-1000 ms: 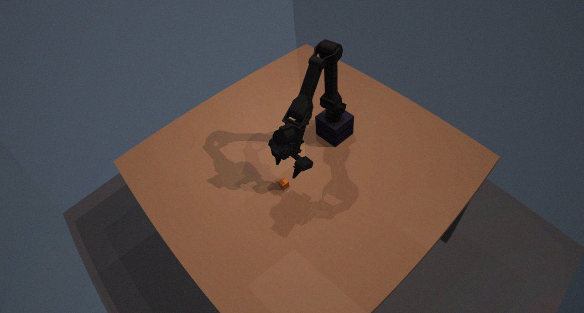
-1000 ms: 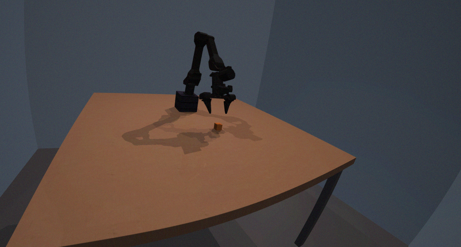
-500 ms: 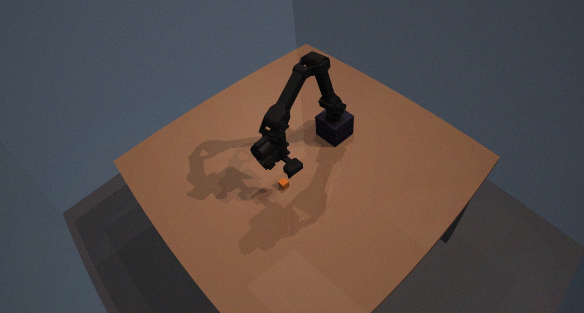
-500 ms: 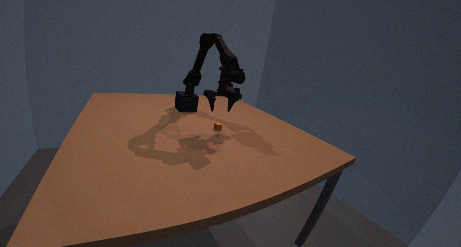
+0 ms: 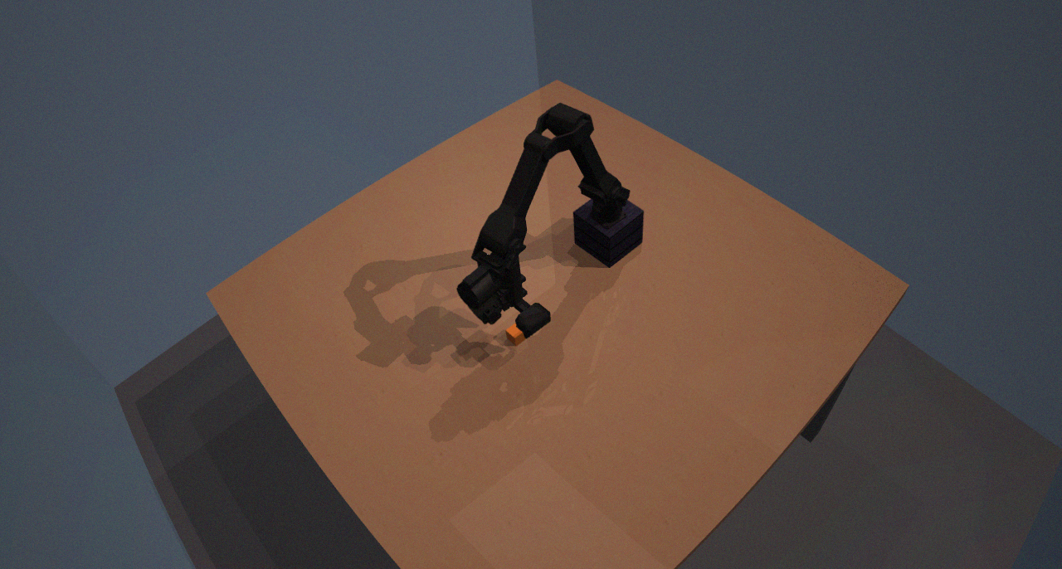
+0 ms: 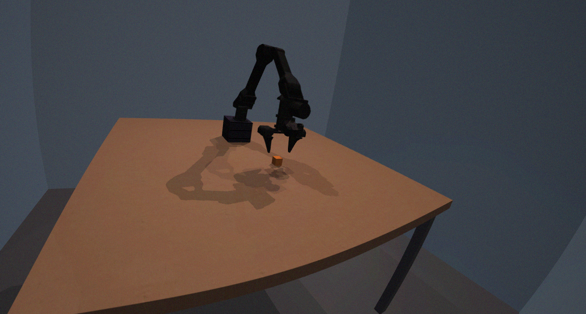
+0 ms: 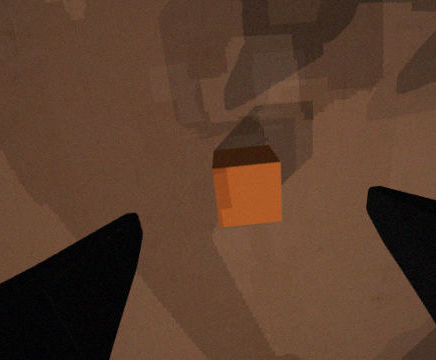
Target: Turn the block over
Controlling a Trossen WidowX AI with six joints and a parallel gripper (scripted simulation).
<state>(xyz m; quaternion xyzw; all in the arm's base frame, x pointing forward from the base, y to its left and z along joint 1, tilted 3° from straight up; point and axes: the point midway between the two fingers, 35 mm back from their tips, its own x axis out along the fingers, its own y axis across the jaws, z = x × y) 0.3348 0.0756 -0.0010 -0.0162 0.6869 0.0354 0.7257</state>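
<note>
Now: the orange block 1 cm behind my gripper tip and 4 cm below it.
</note>
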